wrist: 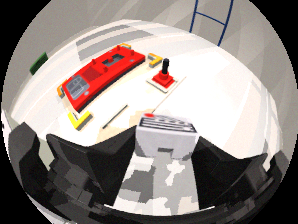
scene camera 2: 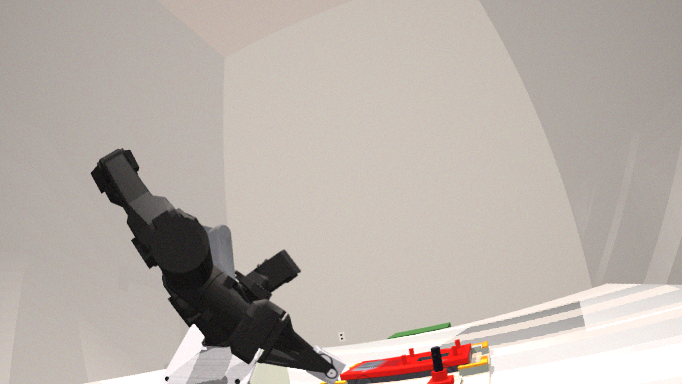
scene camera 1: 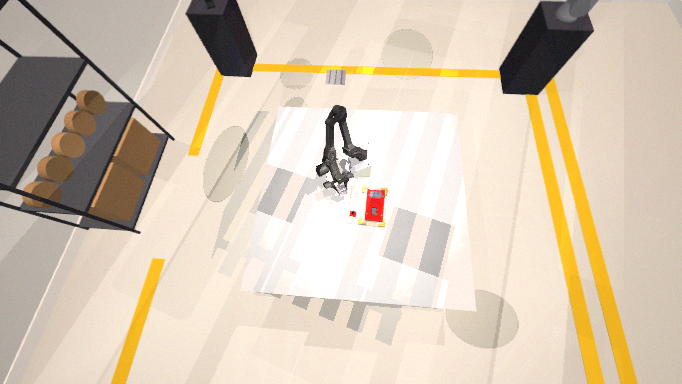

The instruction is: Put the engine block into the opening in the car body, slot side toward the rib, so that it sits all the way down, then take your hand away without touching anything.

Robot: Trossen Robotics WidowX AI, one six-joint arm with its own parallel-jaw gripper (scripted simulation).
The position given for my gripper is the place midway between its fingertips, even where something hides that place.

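Observation:
There's a car body (wrist: 85,85) that I can see, and a grey engine block that's being held by my gripper (scene camera 2: 327,365). You'd find the gripper (wrist: 165,133) in the wrist view as well.

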